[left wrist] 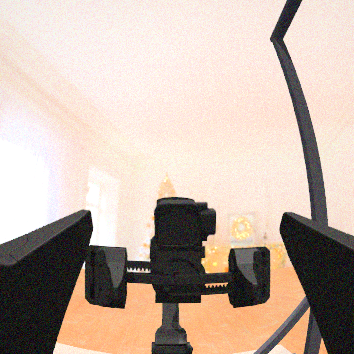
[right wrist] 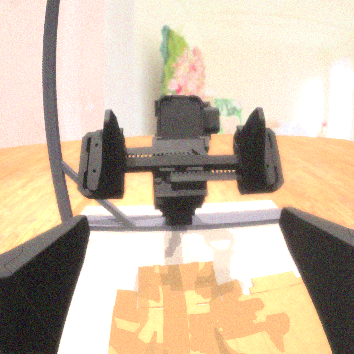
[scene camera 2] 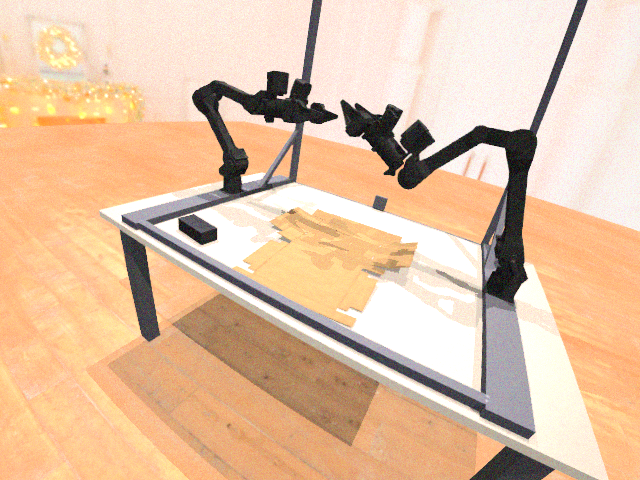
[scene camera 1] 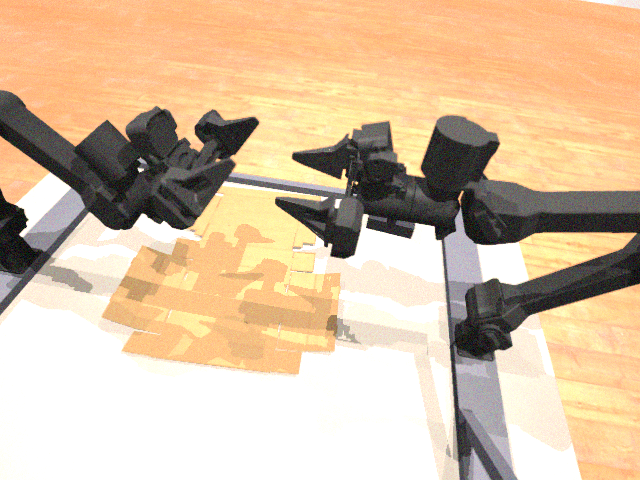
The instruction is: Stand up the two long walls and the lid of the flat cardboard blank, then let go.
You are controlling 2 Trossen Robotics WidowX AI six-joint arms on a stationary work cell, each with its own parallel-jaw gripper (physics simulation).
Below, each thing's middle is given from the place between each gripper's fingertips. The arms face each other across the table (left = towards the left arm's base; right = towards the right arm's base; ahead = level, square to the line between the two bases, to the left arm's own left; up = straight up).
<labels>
The black block (scene camera 2: 201,231) is 290 mm ahead of my right hand, 190 mm to the right of it and 320 mm below it.
Right now the black block is 360 mm below my left hand, 290 mm ahead of it and 230 mm to the right of it.
</labels>
